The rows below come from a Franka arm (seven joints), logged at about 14 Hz.
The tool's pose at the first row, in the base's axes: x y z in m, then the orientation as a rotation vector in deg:
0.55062 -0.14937 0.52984 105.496 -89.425 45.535
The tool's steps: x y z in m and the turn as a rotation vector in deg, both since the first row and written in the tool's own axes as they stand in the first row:
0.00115 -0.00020 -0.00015 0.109 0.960 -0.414
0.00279 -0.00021 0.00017 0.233 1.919 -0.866
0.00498 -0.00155 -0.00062 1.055 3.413 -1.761
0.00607 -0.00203 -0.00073 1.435 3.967 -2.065
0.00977 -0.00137 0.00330 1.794 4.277 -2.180
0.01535 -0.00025 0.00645 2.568 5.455 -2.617
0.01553 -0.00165 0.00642 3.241 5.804 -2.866
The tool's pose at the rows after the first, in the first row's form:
0.55096 -0.14996 0.53080 105.196 -88.384 46.216
0.55121 -0.15124 0.53184 104.926 -87.302 46.886
0.55277 -0.15185 0.53394 105.052 -85.328 48.405
0.55339 -0.15240 0.53481 105.127 -84.611 49.045
0.55349 -0.15790 0.53506 105.234 -84.244 49.561
0.55334 -0.16399 0.53733 105.223 -82.930 50.977
0.55475 -0.16389 0.53740 105.594 -82.343 51.746

